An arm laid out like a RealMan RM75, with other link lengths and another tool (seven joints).
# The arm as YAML. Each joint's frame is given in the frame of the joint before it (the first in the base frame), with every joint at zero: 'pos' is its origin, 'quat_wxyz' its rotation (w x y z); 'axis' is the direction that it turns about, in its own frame. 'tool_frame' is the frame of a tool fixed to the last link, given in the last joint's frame.
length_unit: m
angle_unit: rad
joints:
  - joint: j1
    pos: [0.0, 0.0, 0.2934]
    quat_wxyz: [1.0, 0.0, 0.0, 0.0]
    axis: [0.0, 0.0, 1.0]
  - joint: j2
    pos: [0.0, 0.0, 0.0]
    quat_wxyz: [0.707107, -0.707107, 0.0, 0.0]
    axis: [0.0, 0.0, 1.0]
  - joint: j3
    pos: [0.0, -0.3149, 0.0]
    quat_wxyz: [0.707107, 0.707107, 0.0, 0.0]
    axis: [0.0, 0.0, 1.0]
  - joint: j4
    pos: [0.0, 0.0, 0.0]
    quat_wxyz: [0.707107, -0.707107, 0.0, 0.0]
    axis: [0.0, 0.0, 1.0]
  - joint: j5
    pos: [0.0, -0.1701, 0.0]
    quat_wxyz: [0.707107, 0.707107, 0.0, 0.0]
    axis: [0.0, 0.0, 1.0]
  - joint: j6
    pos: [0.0, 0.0, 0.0]
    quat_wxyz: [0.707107, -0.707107, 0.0, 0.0]
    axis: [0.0, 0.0, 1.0]
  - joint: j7
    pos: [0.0, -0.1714, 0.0]
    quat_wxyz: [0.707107, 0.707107, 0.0, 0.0]
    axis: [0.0, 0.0, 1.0]
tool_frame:
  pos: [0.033, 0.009, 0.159]
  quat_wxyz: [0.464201, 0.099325, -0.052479, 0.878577]
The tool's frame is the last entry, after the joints.
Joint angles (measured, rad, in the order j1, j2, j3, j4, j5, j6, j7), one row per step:
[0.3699, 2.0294, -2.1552, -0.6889, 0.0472, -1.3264, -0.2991]
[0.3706, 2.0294, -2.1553, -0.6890, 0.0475, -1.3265, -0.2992]
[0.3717, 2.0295, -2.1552, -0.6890, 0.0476, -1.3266, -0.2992]
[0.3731, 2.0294, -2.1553, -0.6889, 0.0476, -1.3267, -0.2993]
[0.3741, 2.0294, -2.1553, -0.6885, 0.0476, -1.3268, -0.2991]
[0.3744, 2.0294, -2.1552, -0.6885, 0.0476, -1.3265, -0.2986]
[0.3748, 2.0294, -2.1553, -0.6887, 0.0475, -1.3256, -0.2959]
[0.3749, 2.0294, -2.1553, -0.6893, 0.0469, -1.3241, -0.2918]
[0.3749, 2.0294, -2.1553, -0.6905, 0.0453, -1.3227, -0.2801]
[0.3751, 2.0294, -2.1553, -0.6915, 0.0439, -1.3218, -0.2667]
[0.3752, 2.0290, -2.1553, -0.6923, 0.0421, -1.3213, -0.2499]
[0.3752, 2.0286, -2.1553, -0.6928, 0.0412, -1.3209, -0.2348]
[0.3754, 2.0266, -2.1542, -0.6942, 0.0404, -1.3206, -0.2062]
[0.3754, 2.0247, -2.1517, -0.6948, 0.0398, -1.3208, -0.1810]
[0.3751, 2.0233, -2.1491, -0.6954, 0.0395, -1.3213, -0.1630]
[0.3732, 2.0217, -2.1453, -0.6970, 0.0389, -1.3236, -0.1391]
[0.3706, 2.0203, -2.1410, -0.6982, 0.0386, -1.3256, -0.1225]
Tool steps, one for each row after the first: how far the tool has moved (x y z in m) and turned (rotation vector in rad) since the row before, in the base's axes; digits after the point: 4 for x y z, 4 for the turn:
[-0.0003, 0.0000, 0.0001, 0.0001, 0.0003, 0.0007]
[-0.0005, 0.0001, 0.0001, 0.0001, 0.0003, 0.0011]
[-0.0005, 0.0001, 0.0000, 0.0000, -0.0002, 0.0015]
[-0.0003, 0.0001, -0.0001, -0.0002, -0.0001, 0.0007]
[-0.0001, 0.0001, 0.0000, -0.0004, 0.0001, -0.0001]
[-0.0001, 0.0001, -0.0003, -0.0025, 0.0008, -0.0006]
[0.0000, 0.0000, -0.0004, -0.0038, 0.0011, -0.0011]
[-0.0003, -0.0005, -0.0007, -0.0103, 0.0047, -0.0017]
[-0.0004, -0.0005, -0.0007, -0.0116, 0.0059, -0.0018]
[-0.0003, -0.0007, -0.0007, -0.0144, 0.0071, -0.0023]
[-0.0001, -0.0005, -0.0005, -0.0127, 0.0067, -0.0028]
[-0.0001, -0.0004, 0.0001, -0.0223, 0.0131, -0.0055]
[0.0003, 0.0001, 0.0006, -0.0183, 0.0119, -0.0058]
[0.0003, 0.0002, 0.0008, -0.0122, 0.0092, -0.0045]
[0.0003, -0.0002, 0.0016, -0.0157, 0.0139, -0.0056]
[0.0008, 0.0002, 0.0018, -0.0093, 0.0104, -0.0055]

